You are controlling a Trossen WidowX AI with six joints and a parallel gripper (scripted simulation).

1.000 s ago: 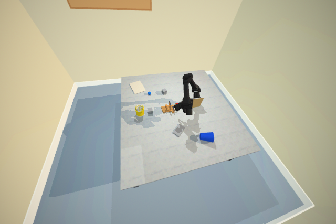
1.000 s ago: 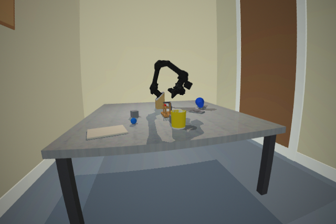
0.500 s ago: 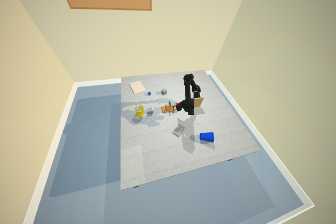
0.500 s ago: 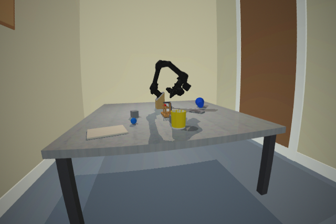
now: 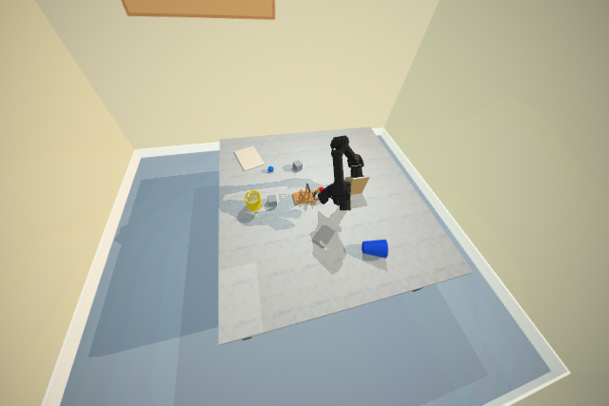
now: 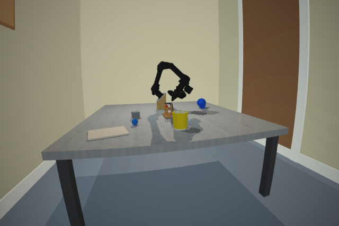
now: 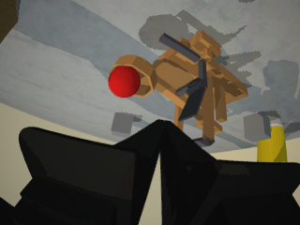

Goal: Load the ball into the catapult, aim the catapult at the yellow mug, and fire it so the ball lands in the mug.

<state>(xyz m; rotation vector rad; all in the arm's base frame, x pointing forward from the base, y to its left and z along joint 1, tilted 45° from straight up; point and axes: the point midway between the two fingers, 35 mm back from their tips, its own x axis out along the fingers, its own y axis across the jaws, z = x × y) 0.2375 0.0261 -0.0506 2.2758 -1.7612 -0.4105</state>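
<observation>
My gripper tip is 20 mm past the red ball, 50 mm to the left of it and 50 mm above it. The rest, counted from my gripper tip: flat grey slab (60 mm ahead, 230 mm to the left, 110 mm below); yellow mug (400 mm ahead, 80 mm to the right, 80 mm below); wooden catapult (50 mm ahead, 30 mm to the right, 60 mm below).
</observation>
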